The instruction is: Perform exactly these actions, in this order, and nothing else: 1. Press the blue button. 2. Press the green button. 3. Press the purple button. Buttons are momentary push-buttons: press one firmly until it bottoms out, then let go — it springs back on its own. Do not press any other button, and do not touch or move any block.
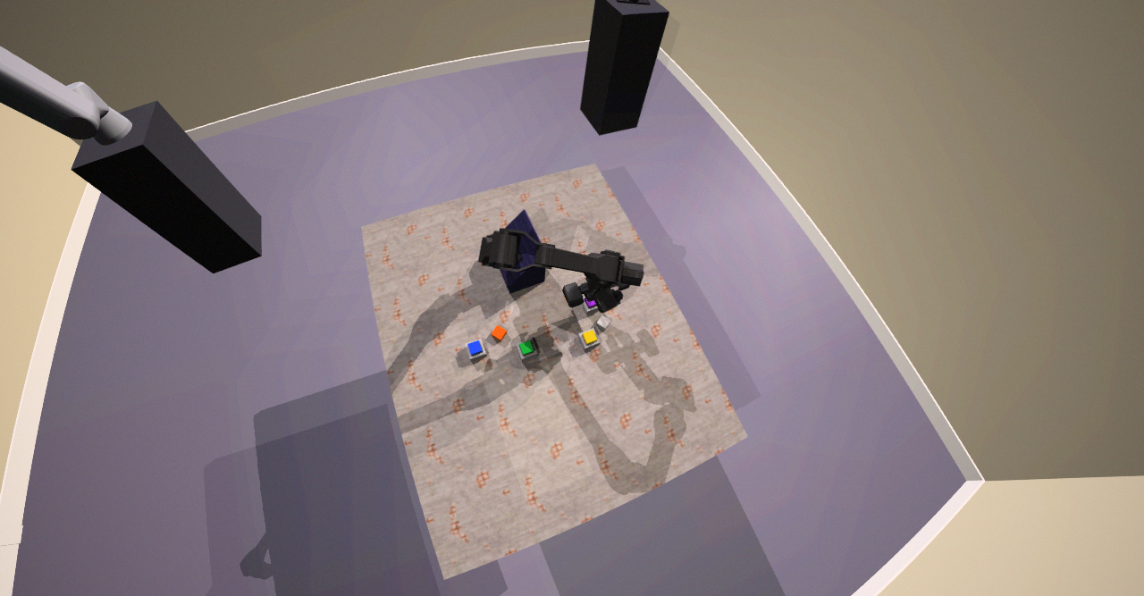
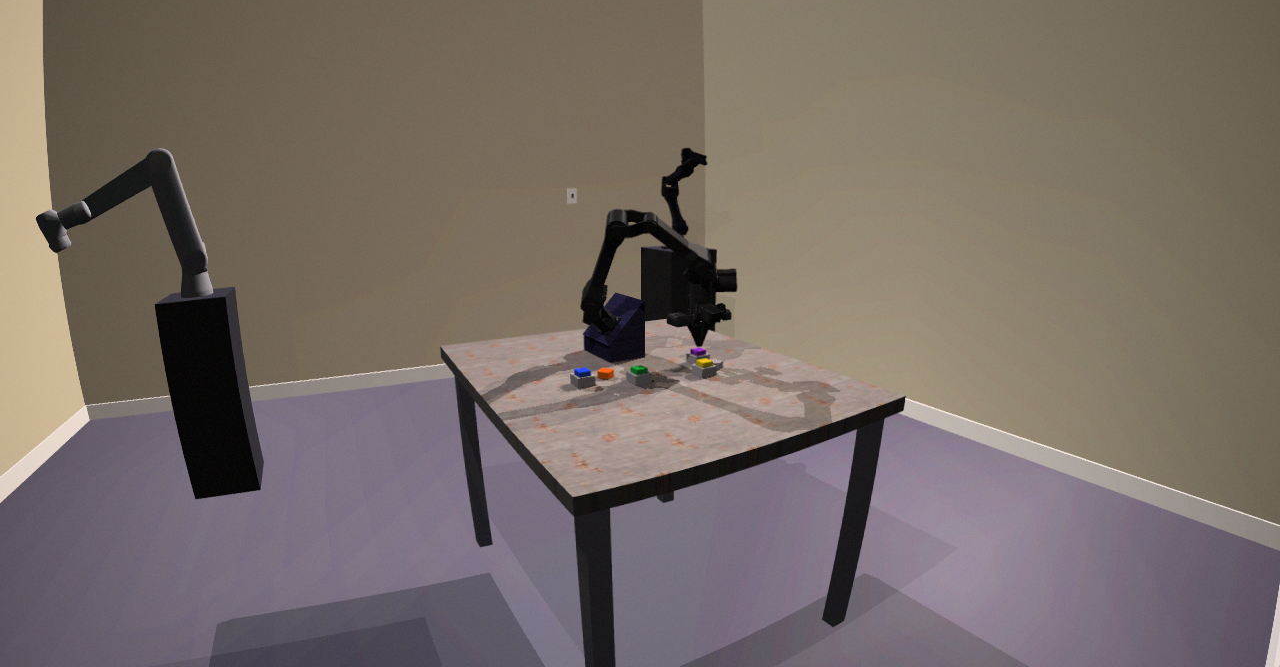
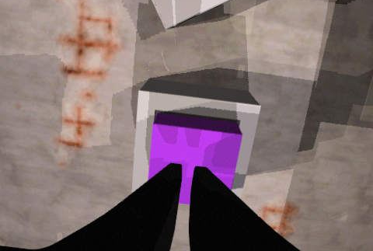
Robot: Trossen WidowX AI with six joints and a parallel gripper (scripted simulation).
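My gripper tip is now 20 mm above the purple button. Also, from my gripper tip: green button 60 mm ahead, 240 mm to the right, 20 mm below; then small white block 70 mm ahead, 10 mm to the left, 40 mm below; then yellow button 100 mm ahead, 60 mm to the right, 20 mm below.
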